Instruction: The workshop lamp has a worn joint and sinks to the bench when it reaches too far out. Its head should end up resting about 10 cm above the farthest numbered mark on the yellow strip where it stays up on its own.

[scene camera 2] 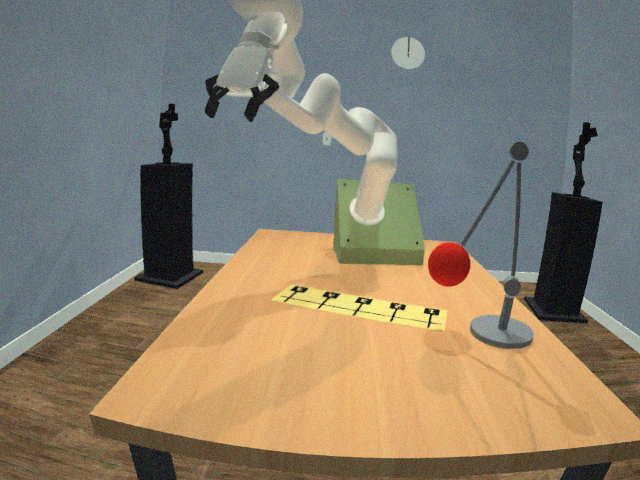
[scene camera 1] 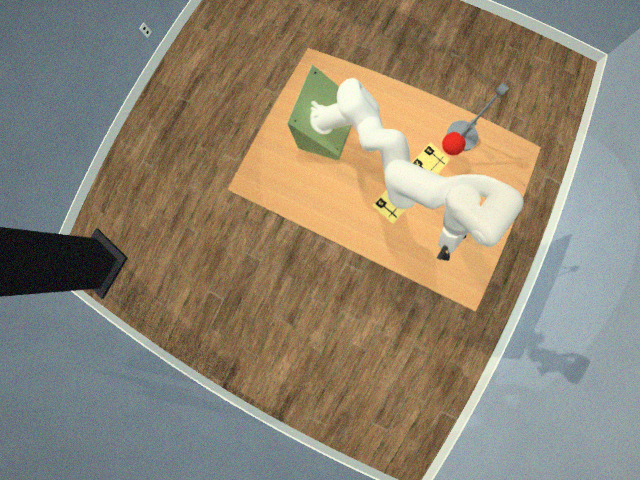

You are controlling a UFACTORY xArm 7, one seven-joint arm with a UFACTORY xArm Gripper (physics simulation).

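Places are measured from the arm's base along level axes (x ahead, y left, z up), in millimetres.
Where they show: gripper, fingertip midpoint: [scene camera 2: 227,116]; arm's base at its link origin: [scene camera 2: 366,210] [scene camera 1: 321,120].
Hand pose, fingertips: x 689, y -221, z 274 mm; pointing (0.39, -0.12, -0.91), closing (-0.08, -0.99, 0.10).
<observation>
Each offset is from my fingertips to the top centre of the thing. "pt": to the spot under its first point. Level surfaces: height alone.
The lamp has a round grey base @[pt 88 mm back, 613 mm left, 426 mm down] [scene camera 1: 469,140] [scene camera 2: 501,331] on the right part of the table, thin grey arms and a red ball head @[pt 158 mm back, 441 mm left, 248 mm down] [scene camera 1: 453,143] [scene camera 2: 448,264]. The head hangs above the table between the base and the near end of the strip. The yellow strip @[207 mm back, 269 mm left, 438 mm down] [scene camera 1: 392,219] [scene camera 2: 344,308] lies flat, with several numbered marks running away from the lamp; the arm hides part of it in scene camera 1. The digits are too blurred to read surely. My gripper [scene camera 2: 231,114] is open and empty, high above the table, far from the lamp head, past the strip's far end.
The arm stands on a green sloped block [scene camera 1: 317,142] [scene camera 2: 398,217] at the table's back and reaches over the strip. The lamp's elbow joint @[pt 136 mm back, 584 mm left, 3 mm down] [scene camera 1: 502,88] [scene camera 2: 519,151] stands high above the base. Black pedestals [scene camera 2: 166,222] [scene camera 2: 566,253] stand on the floor beyond the wooden table @[439 mm down] [scene camera 1: 268,170] [scene camera 2: 310,392].
</observation>
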